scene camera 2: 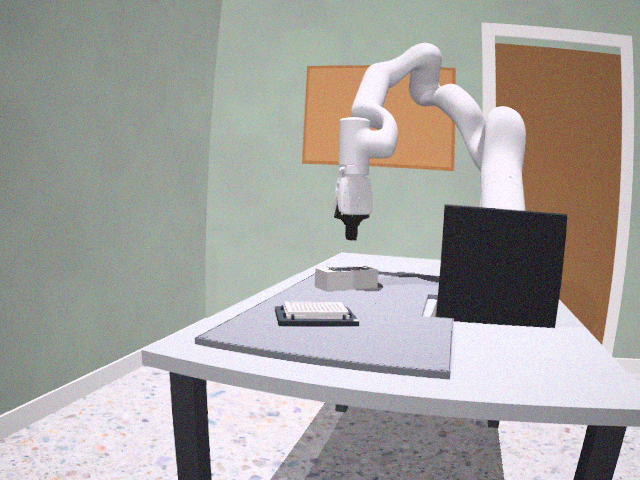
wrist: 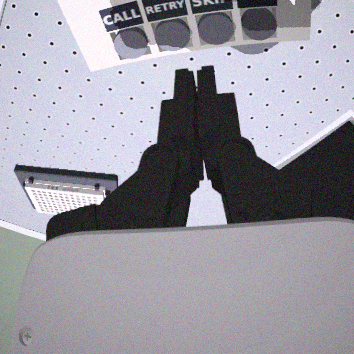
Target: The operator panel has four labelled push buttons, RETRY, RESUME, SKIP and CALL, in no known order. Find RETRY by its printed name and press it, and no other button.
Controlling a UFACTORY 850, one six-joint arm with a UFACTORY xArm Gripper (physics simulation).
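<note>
The operator panel (scene camera 2: 333, 280) (wrist: 295, 32) is a pale box on the perforated board. In the wrist view its buttons run along the top edge: CALL (wrist: 131, 44) at left, then RETRY (wrist: 172, 34), SKIP (wrist: 216, 27) with its label partly cut off, and a fourth button (wrist: 259, 22) whose label is not readable. The RETRY label (wrist: 165, 7) is legible above its button. My gripper (scene camera 2: 351, 238) (wrist: 199, 92) is shut and empty, pointing down above the panel and apart from it. In the wrist view the fingertips appear just below the button row, between RETRY and SKIP.
A white perforated rack on a dark tray (scene camera 2: 316, 311) (wrist: 65, 197) sits on the board (scene camera 2: 392, 341) (wrist: 125, 107), nearer scene camera 2 than the panel. A tall black screen (scene camera 2: 501, 266) (wrist: 320, 175) stands at the right. A dark cable (scene camera 2: 413, 276) runs behind the panel.
</note>
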